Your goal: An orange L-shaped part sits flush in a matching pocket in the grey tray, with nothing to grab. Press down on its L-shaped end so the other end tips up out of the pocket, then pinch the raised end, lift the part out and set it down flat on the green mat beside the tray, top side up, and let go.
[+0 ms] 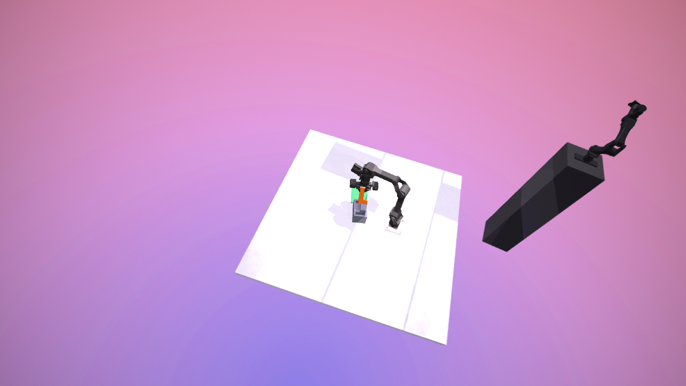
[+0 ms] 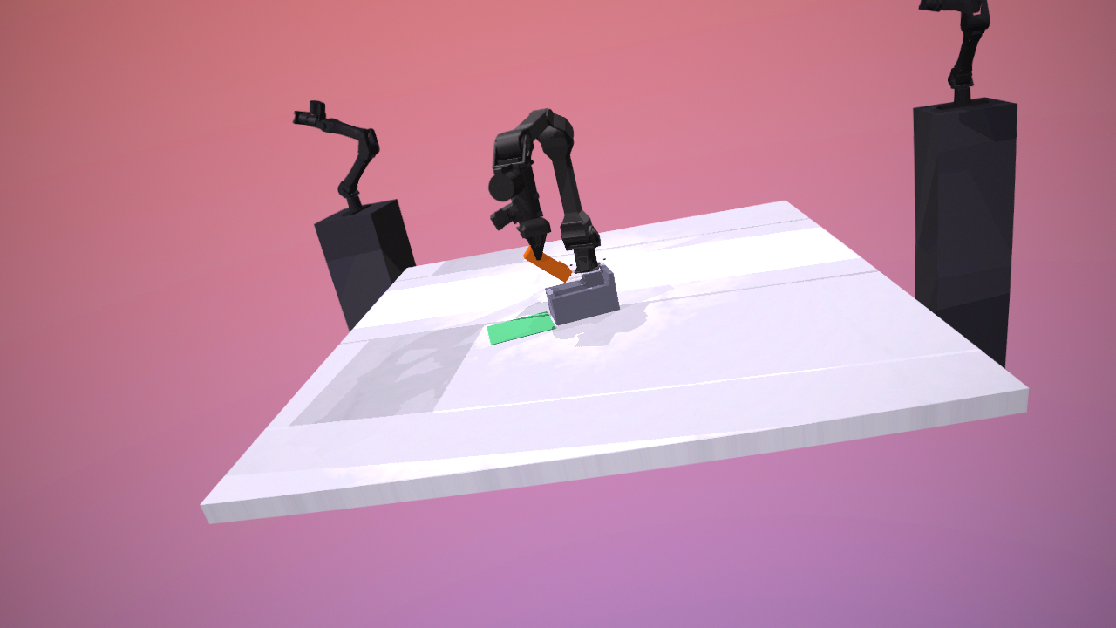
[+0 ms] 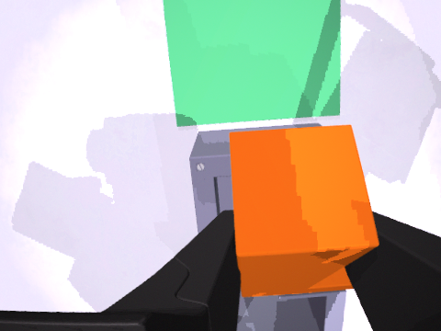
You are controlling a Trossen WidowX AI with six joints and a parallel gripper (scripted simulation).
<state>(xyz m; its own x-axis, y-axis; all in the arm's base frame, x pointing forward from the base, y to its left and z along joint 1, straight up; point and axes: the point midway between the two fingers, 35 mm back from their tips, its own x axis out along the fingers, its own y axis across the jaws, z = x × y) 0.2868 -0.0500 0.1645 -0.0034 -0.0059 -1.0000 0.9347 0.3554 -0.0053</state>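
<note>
The green mat is 2 cm ahead of my gripper tip, 7 cm to the right of it and 17 cm below it. From my gripper tip the other things lie so: orange l-shaped part 2 cm behind, 2 cm to the left, 3 cm below.
</note>
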